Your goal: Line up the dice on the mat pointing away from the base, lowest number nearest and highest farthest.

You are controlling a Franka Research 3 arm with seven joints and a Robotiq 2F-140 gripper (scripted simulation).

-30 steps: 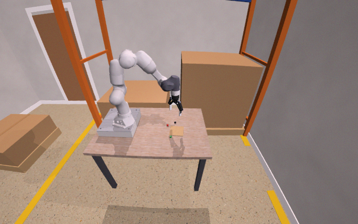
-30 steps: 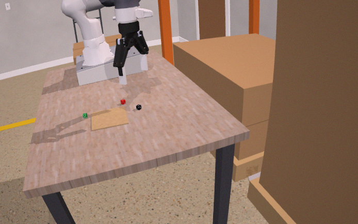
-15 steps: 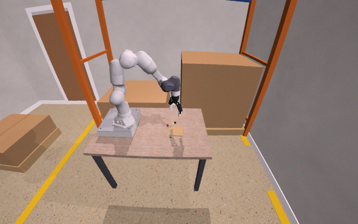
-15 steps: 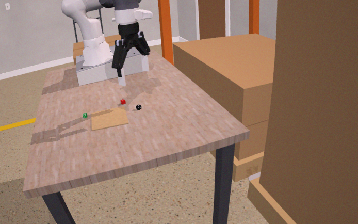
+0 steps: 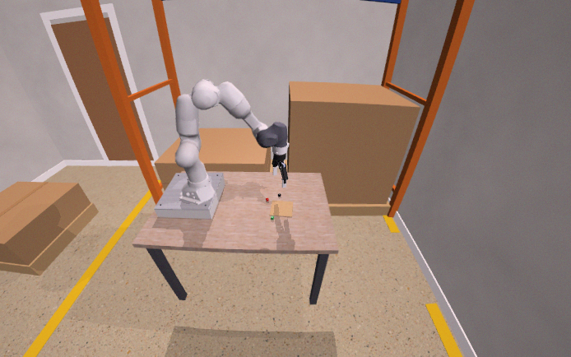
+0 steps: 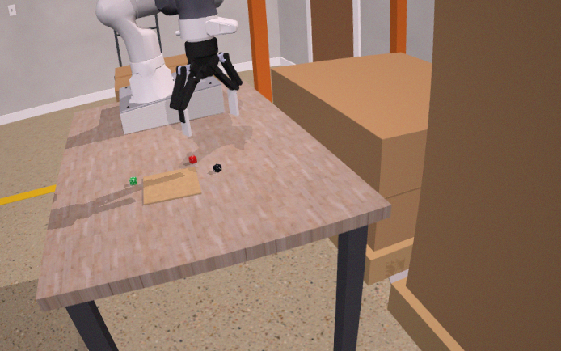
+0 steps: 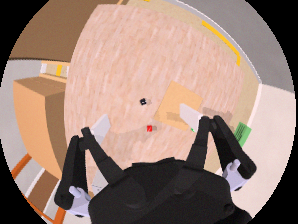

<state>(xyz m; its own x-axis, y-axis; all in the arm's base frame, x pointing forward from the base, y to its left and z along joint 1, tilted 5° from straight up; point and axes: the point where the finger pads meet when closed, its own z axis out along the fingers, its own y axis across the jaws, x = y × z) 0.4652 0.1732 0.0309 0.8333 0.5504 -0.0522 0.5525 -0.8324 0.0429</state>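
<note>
My gripper is now 130 mm above the black die. Also, from my hand: green die (10 mm behind, 220 mm to the right, 130 mm below); then tan mat (40 mm ahead, 120 mm to the right, 140 mm below); then red die (70 mm behind, 60 mm to the right, 130 mm below).
</note>
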